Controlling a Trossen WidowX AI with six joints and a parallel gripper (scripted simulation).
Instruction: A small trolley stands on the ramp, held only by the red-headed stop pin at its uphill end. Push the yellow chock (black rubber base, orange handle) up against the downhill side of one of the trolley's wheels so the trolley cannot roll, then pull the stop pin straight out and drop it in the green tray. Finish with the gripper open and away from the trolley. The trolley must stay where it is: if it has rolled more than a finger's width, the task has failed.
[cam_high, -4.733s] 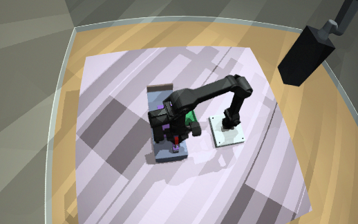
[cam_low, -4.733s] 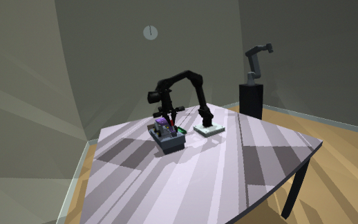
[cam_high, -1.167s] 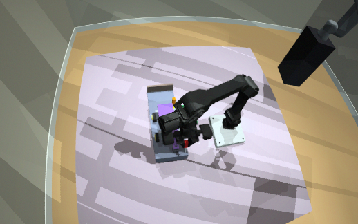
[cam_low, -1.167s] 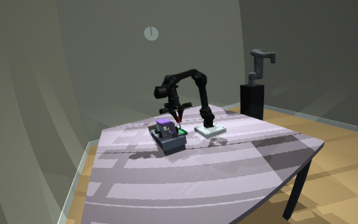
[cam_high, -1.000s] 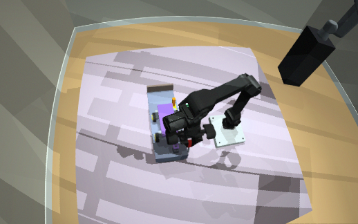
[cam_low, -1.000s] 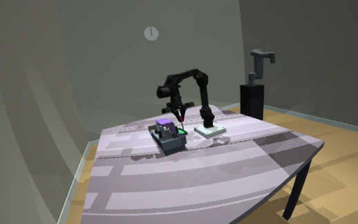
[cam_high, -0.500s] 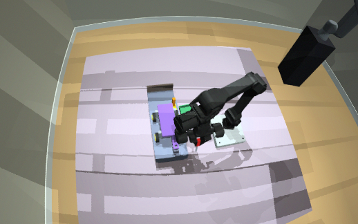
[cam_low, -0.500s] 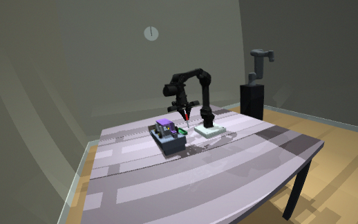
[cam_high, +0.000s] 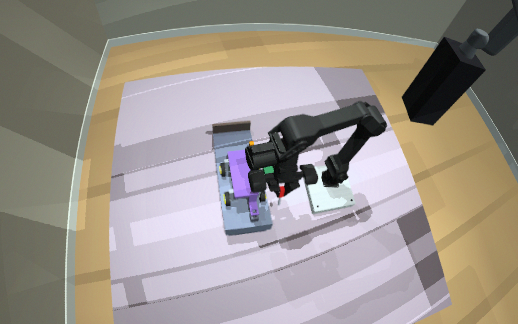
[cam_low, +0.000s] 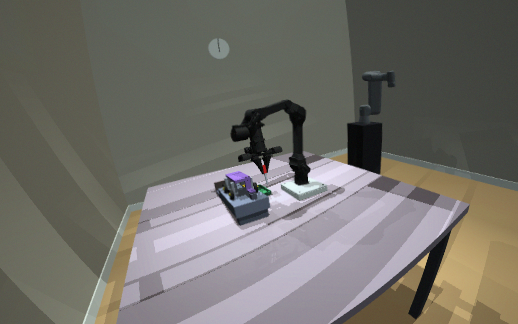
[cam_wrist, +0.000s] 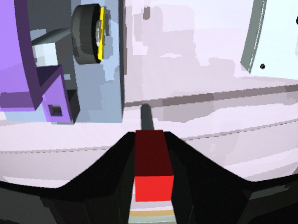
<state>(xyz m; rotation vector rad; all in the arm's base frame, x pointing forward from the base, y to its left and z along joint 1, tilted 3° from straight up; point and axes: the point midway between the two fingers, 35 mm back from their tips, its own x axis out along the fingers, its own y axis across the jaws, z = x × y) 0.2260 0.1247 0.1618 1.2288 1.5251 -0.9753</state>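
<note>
The green tray is 18 cm to the right of my gripper tip and 18 cm below it. The rest, counted from my gripper tip: yellow chock: 8 cm ahead, 18 cm to the right, 9 cm below; red-headed stop pin: right at my gripper tip; purple trolley: 11 cm ahead, 7 cm to the right, 6 cm below.
</note>
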